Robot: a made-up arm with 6 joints. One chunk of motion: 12 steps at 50 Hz.
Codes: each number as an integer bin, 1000 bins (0 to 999) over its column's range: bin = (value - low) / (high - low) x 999, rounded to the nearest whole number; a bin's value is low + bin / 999 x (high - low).
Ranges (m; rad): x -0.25..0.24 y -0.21..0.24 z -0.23..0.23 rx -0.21..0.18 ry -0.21..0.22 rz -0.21..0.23
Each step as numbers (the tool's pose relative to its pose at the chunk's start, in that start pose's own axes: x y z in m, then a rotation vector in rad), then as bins.
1 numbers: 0.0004 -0.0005 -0.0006 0.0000 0.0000 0.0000
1 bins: 511 465 498 538 488 477
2 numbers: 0.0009 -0.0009 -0.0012 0.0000 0.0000 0.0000
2 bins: 512 464 497 538 488 477
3 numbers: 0.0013 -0.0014 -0.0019 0.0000 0.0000 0.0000
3 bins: 512 463 495 538 488 477
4 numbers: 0.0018 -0.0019 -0.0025 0.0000 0.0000 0.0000
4 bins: 513 462 494 538 488 477
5 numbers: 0.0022 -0.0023 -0.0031 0.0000 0.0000 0.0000
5 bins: 514 461 493 538 488 477
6 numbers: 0.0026 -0.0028 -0.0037 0.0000 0.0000 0.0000
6 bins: 515 460 491 538 488 477
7 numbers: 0.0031 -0.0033 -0.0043 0.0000 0.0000 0.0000
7 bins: 516 459 490 538 488 477
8 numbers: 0.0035 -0.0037 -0.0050 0.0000 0.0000 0.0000
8 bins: 517 458 489 538 488 477
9 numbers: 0.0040 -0.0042 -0.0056 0.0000 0.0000 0.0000
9 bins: 518 457 487 538 488 477
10 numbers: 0.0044 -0.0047 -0.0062 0.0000 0.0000 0.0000
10 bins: 519 456 486 538 488 477
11 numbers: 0.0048 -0.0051 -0.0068 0.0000 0.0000 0.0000
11 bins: 519 455 485 538 488 477
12 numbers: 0.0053 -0.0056 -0.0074 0.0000 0.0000 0.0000
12 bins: 520 454 483 538 488 477
